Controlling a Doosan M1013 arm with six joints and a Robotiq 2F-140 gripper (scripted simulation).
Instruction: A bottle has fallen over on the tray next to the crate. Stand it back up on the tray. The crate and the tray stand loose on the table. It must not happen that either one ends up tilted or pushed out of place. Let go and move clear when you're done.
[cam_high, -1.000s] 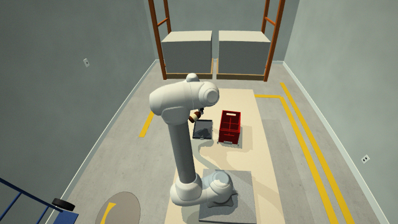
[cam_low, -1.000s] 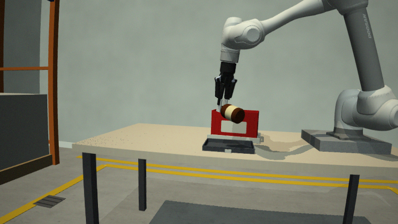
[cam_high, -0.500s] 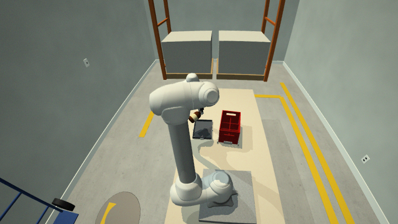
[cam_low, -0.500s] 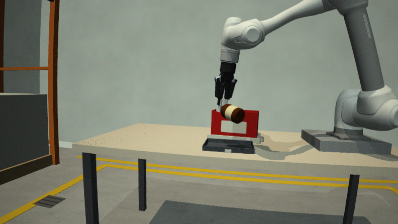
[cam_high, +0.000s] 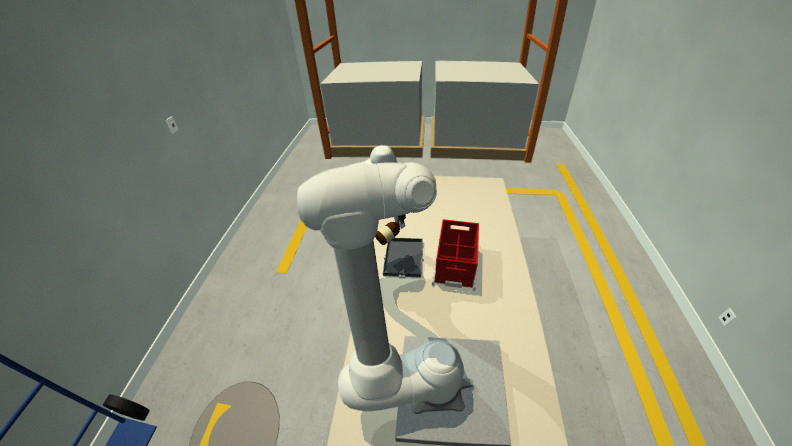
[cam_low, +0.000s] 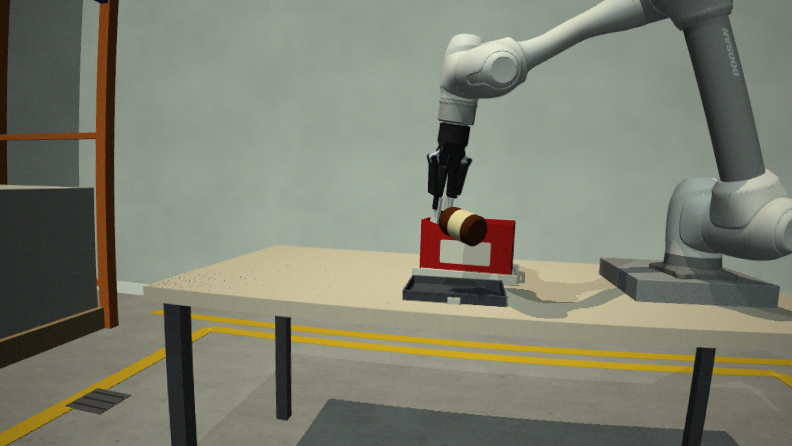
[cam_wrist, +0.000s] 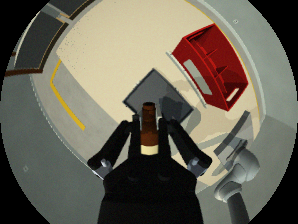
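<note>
Now: the bottle 3 cm behind my hand, 4 cm to the left of it and 3 cm below it. Round my hand: tray: 4 cm behind, 1 cm to the right, 21 cm below; then red crate: 10 cm behind, 28 cm to the right, 14 cm below.
</note>
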